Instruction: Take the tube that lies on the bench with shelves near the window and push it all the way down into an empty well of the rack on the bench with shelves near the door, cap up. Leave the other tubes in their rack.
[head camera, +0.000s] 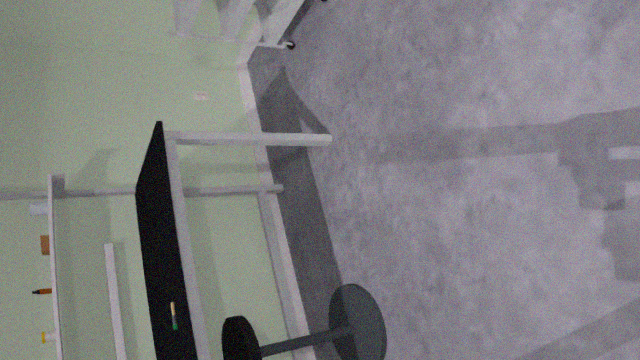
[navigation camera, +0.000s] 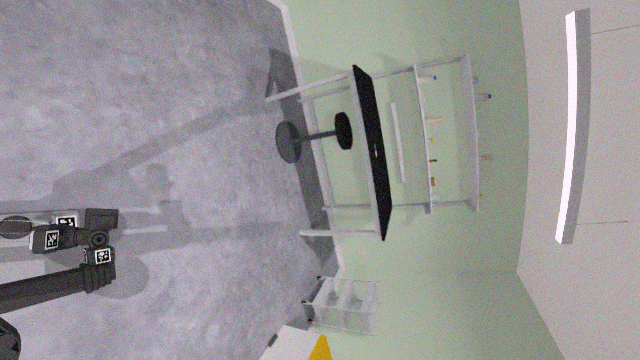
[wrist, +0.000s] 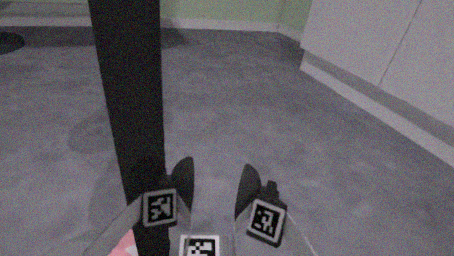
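Pixels of known places: gripper, fingertip midpoint: (wrist: 216, 179); robot's base at its link origin: (navigation camera: 16, 226).
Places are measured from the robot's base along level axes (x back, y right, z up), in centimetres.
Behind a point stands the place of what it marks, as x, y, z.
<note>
A thin tube with a green cap (head camera: 173, 315) @(-37.9, 180.8, 92.6) (navigation camera: 375, 150) @(-38.3, 180.8, 92.3) lies on the black top of a bench with shelves (head camera: 160, 225) @(-2.4, 198.7, 91.4) (navigation camera: 367, 107) @(-74.1, 171.7, 91.4). Its cap end points along the bench, away from the cart end. My gripper (wrist: 216, 179) @(-0.2, -8.4, 37.3) is open in the wrist view, with grey floor showing between its fingertips. It is well away from the bench. In the navigation camera view my arm and wrist are at the lower left, over the floor. The tube rack and the other tubes do not show in these views.
A black stool (head camera: 240, 340) @(-52.7, 179.7, 66.0) (navigation camera: 343, 131) @(-59.1, 178.2, 66.0) stands at the bench's front. Bottles and small items stand on the shelves above. A wheeled cart (navigation camera: 324, 295) @(118.1, 221.2, 13.3) and a white bin with a yellow top (navigation camera: 322, 350) @(129.5, 146.9, 45.0) are beyond. White cabinets (wrist: 360, 50) @(-74.0, -104.2, 27.1) stand right in the wrist view.
</note>
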